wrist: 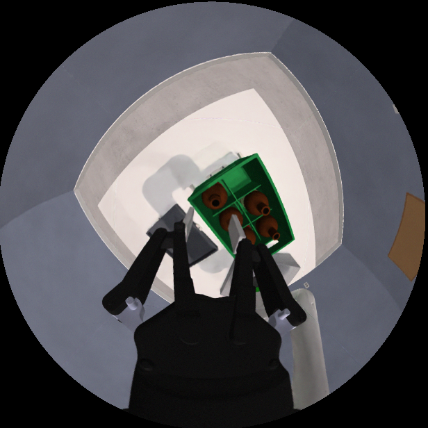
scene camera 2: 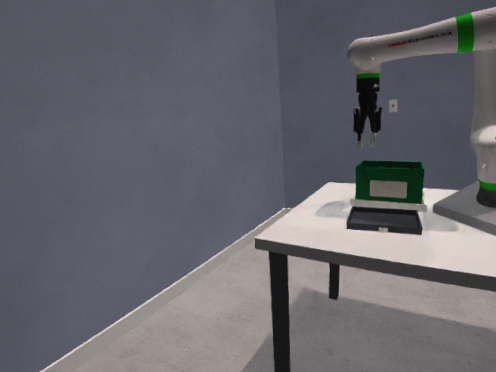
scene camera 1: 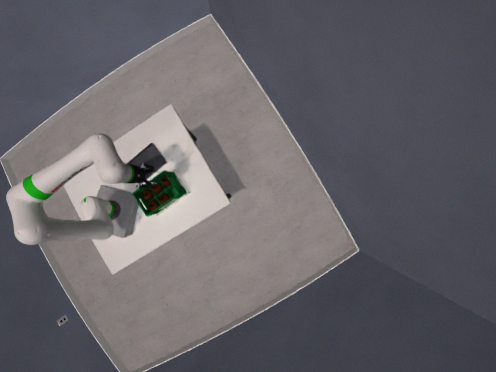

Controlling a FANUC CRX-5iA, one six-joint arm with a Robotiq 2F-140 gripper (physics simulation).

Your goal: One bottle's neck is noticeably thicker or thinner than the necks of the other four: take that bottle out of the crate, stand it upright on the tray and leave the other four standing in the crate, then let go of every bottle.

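Frame: origin at the arm's base, x ahead, y left, z up, level; metres.
Seen in the pictures: gripper, between the fingertips: [scene camera 2: 366, 148] [scene camera 1: 156, 177]; arm's base, origin of its link: [scene camera 1: 111, 210].
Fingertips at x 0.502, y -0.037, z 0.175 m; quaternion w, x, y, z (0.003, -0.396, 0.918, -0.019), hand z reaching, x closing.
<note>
Offsets run from my fingertips to a thing's middle. "pt": to the spot under its first point. Level surfaces: height alone.
The green crate @(dx -0.094, dy -0.060, dz -0.166 m) [scene camera 1: 178, 181] [scene camera 2: 415, 186] [wrist: 227, 176] stands upright on the table. Several brown bottles stand in its compartments; one end compartment is empty. In the wrist view, the bottle [wrist: 215, 194] beside that compartment shows a rather wide mouth; other bottles [wrist: 257, 201] [wrist: 268, 226] show their necks at a slant. One bottle [wrist: 247, 235] is mostly hidden by a finger. I cannot tell surely which neck differs. The dark tray @(pt dx -0.015, dy +0.215, dz -0.248 m) [scene camera 1: 156, 156] [scene camera 2: 385, 219] [wrist: 201, 245] lies beside the crate with no bottle on it. My gripper [scene camera 1: 149, 177] [scene camera 2: 366, 144] [wrist: 211, 218] is partly open, empty, and well above the crate.
The table @(dz -0.253 m) [scene camera 1: 120, 257] [scene camera 2: 310, 232] bears both crate and tray. A pale strip @(pt dx -0.100, dy +0.044, dz -0.237 m) [scene camera 2: 387, 205] lies between crate and tray. The robot's grey base plate [scene camera 1: 127, 220] [scene camera 2: 467, 212] stands near the crate's other end. My own arm hangs over the table's side.
</note>
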